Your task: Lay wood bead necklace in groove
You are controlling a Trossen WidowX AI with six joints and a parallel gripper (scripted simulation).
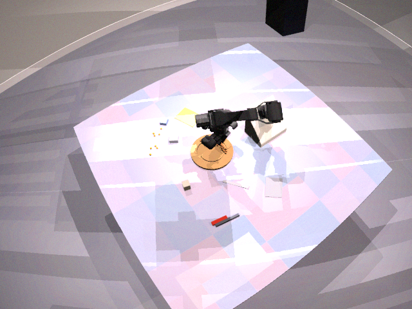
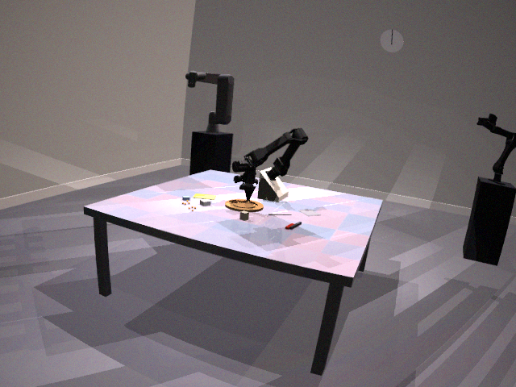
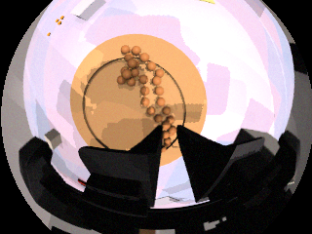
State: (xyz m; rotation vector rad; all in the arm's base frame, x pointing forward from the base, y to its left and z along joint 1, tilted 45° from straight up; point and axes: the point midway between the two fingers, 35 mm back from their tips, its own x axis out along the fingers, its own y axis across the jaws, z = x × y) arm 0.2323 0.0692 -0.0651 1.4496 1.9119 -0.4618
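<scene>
Now: gripper tip 5 cm short of the round bead board, 1 cm to the right of it and 2 cm above it. Round my gripper tip: white block: 18 cm ahead, 15 cm to the right, 1 cm below; then thin rod: 4 cm ahead, 21 cm to the left, 2 cm below; then yellow sheet: 5 cm ahead, 25 cm to the right, 2 cm below.
</scene>
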